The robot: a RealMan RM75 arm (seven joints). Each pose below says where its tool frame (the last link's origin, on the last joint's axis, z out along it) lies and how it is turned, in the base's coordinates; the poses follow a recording.
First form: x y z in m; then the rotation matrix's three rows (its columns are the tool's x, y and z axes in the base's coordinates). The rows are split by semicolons.
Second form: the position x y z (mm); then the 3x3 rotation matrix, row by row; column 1 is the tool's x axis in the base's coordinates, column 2 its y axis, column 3 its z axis. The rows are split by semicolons. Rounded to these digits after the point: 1 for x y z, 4 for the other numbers.
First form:
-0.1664 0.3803 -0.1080; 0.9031 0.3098 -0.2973; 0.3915 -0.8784 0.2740; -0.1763 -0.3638 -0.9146
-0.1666 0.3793 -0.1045; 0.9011 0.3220 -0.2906; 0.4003 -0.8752 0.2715; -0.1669 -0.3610 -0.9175
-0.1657 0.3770 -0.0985; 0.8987 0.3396 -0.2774; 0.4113 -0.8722 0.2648; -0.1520 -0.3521 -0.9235
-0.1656 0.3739 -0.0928; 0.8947 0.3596 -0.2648; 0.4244 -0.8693 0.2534; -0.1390 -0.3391 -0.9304
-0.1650 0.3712 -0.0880; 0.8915 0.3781 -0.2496; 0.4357 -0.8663 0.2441; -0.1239 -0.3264 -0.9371
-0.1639 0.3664 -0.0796; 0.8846 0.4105 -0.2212; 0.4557 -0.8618 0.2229; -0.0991 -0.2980 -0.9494
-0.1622 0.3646 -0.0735; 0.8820 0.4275 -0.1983; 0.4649 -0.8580 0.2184; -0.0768 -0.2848 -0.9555
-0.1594 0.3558 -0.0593; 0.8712 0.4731 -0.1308; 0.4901 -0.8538 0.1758; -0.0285 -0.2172 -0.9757
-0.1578 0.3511 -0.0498; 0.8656 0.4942 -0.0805; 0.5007 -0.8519 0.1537; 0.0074 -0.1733 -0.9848
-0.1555 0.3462 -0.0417; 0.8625 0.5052 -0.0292; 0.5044 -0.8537 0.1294; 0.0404 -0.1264 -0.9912
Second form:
-166.4 380.3 -108.0; 0.9031 0.3098 -0.2973; 0.3915 -0.8784 0.2740; -0.1763 -0.3638 -0.9146
-166.6 379.3 -104.5; 0.9011 0.3220 -0.2906; 0.4003 -0.8752 0.2715; -0.1669 -0.3610 -0.9175
-165.7 377.0 -98.5; 0.8987 0.3396 -0.2774; 0.4113 -0.8722 0.2648; -0.1520 -0.3521 -0.9235
-165.6 373.9 -92.8; 0.8947 0.3596 -0.2648; 0.4244 -0.8693 0.2534; -0.1390 -0.3391 -0.9304
-165.0 371.2 -88.0; 0.8915 0.3781 -0.2496; 0.4357 -0.8663 0.2441; -0.1239 -0.3264 -0.9371
-163.9 366.4 -79.6; 0.8846 0.4105 -0.2212; 0.4557 -0.8618 0.2229; -0.0991 -0.2980 -0.9494
-162.2 364.6 -73.5; 0.8820 0.4275 -0.1983; 0.4649 -0.8580 0.2184; -0.0768 -0.2848 -0.9555
-159.4 355.8 -59.3; 0.8712 0.4731 -0.1308; 0.4901 -0.8538 0.1758; -0.0285 -0.2172 -0.9757
-157.8 351.1 -49.8; 0.8656 0.4942 -0.0805; 0.5007 -0.8519 0.1537; 0.0074 -0.1733 -0.9848
-155.5 346.2 -41.7; 0.8625 0.5052 -0.0292; 0.5044 -0.8537 0.1294; 0.0404 -0.1264 -0.9912

